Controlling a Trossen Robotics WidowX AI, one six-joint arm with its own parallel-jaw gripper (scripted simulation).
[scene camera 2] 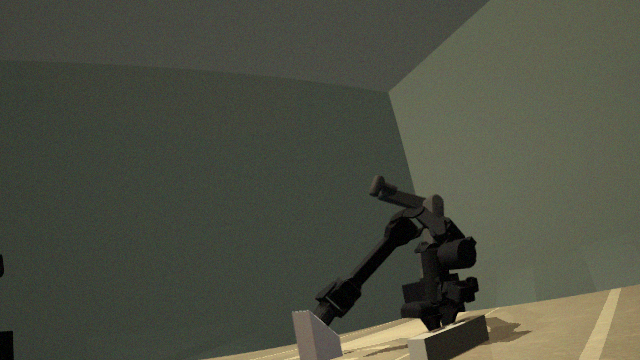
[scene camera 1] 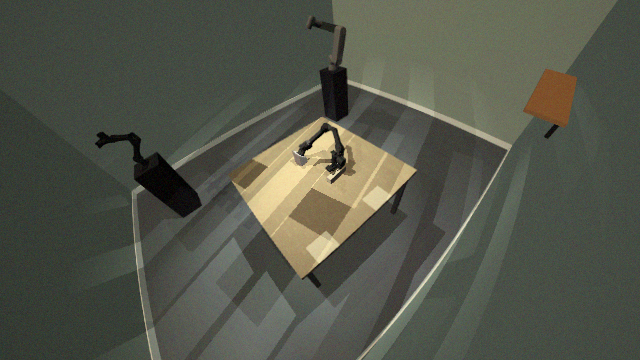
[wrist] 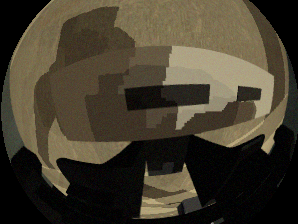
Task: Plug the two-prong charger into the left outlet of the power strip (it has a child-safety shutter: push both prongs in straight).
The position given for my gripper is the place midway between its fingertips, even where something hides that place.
Observation:
In view: my gripper (scene camera 2: pixel 443 341) and a charger (wrist: pixel 165 156).
My gripper shows as well in the wrist view (wrist: pixel 161 136).

